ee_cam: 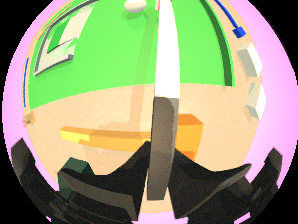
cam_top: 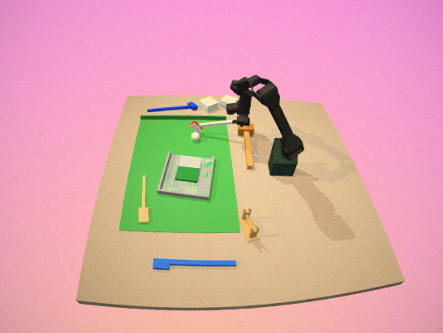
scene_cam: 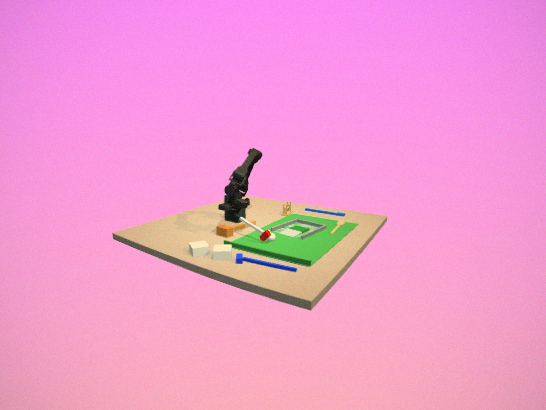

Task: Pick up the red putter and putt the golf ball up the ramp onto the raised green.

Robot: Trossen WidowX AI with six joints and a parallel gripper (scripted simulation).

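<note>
Right now my gripper tip is 11 cm short of the red putter and 3 cm to the left of it. Round my gripper tip: white golf ball 23 cm ahead, 6 cm below, 1 cm to the right.
</note>
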